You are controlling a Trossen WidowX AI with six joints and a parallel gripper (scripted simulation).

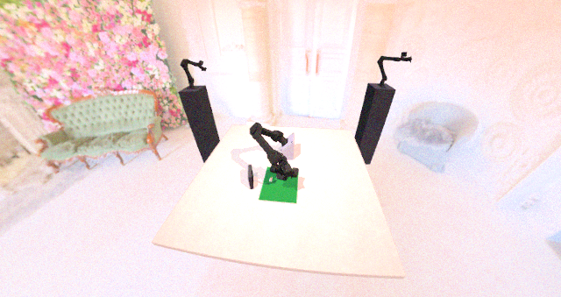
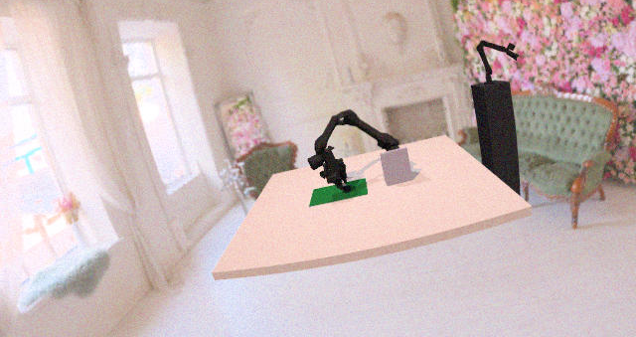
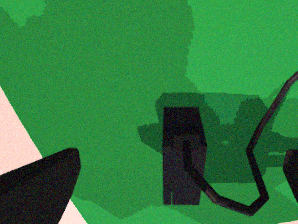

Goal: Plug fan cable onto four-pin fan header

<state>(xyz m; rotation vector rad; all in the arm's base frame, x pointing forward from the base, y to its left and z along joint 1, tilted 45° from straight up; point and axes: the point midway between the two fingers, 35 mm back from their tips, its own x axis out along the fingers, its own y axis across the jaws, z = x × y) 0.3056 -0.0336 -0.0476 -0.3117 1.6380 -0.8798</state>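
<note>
Now: the dark fan plug 1 cm below my gripper tip and 1 cm behind it. The rest, counted from my gripper tip: green board 5 cm below, 3 cm to the right, 3 cm ahead; then black fan 22 cm to the right, 4 cm ahead, 2 cm above.
</note>
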